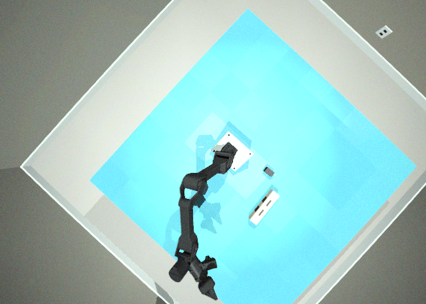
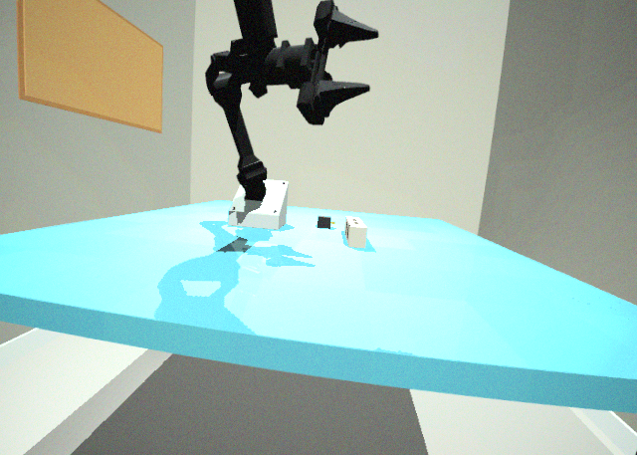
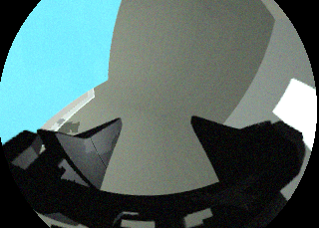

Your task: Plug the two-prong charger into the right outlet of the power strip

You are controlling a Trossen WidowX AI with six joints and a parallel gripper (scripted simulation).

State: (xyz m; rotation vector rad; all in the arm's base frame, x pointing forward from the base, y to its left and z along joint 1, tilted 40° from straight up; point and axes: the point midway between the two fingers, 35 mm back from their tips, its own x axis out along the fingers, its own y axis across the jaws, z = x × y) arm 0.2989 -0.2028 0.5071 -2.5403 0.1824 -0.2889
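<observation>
My gripper tip is 55 cm to the right of the dark charger, 34 cm above it and 7 cm past it.
</observation>
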